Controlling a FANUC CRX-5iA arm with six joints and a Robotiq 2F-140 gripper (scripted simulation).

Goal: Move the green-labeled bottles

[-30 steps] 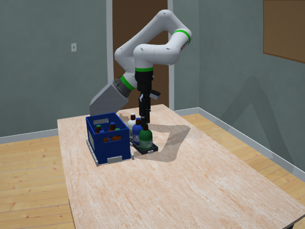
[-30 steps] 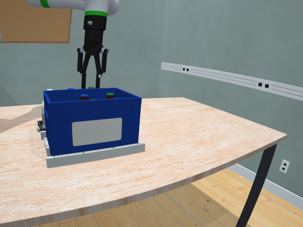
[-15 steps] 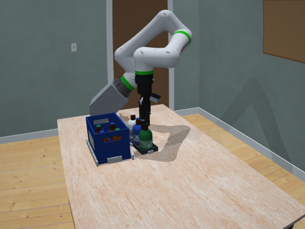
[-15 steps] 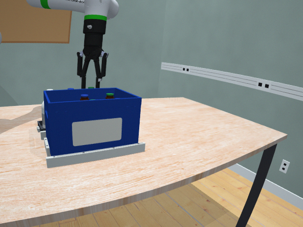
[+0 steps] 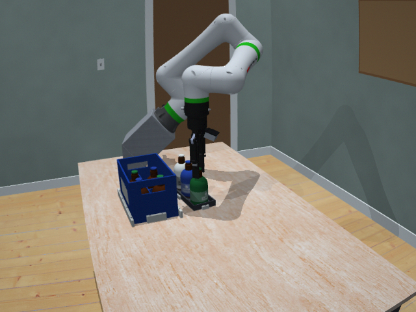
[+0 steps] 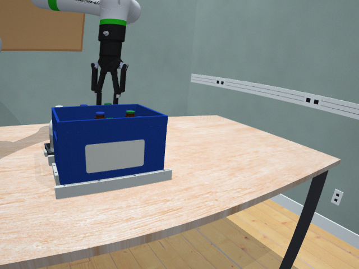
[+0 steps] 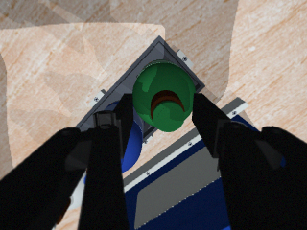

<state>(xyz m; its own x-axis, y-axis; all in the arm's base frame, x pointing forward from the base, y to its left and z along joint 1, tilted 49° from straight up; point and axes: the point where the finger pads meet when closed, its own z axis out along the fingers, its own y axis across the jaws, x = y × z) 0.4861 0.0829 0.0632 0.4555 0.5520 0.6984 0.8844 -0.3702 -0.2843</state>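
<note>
Right now my hand is 8 cm above the green-labeled bottle. Round my hand: white-labeled bottle 17 cm behind, 5 cm to the right, 8 cm below; blue-labeled bottle 8 cm behind, 3 cm to the right, 8 cm below; black tray 8 cm behind, 3 cm to the right, 15 cm below.
</note>
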